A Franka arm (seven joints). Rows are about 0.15 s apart.
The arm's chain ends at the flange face. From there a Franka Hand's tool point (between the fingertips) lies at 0.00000 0.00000 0.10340 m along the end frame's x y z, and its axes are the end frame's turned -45 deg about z.
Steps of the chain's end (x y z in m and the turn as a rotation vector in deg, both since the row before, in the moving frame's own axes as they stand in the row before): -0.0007, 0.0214, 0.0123, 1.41, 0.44, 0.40; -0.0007, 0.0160, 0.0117, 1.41, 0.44, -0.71; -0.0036, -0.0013, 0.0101, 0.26, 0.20, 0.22; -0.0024, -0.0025, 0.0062, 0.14, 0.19, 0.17; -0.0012, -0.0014, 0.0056, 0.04, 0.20, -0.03; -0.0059, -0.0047, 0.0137, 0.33, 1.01, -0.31; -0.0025, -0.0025, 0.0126, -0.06, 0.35, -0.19
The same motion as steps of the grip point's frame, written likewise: -0.0133, 0.0134, 0.0123, 0.69, 1.31, 0.40; -0.0095, 0.0096, 0.0117, 0.69, 1.31, -0.71; -0.0010, -0.0035, 0.0101, 0.04, 0.33, 0.22; 0.0005, -0.0034, 0.0062, -0.04, 0.23, 0.17; 0.0004, -0.0016, 0.0056, -0.11, 0.17, -0.03; 0.0009, -0.0066, 0.0137, -0.48, 0.95, -0.31; 0.0004, -0.0030, 0.0126, -0.29, 0.21, -0.19
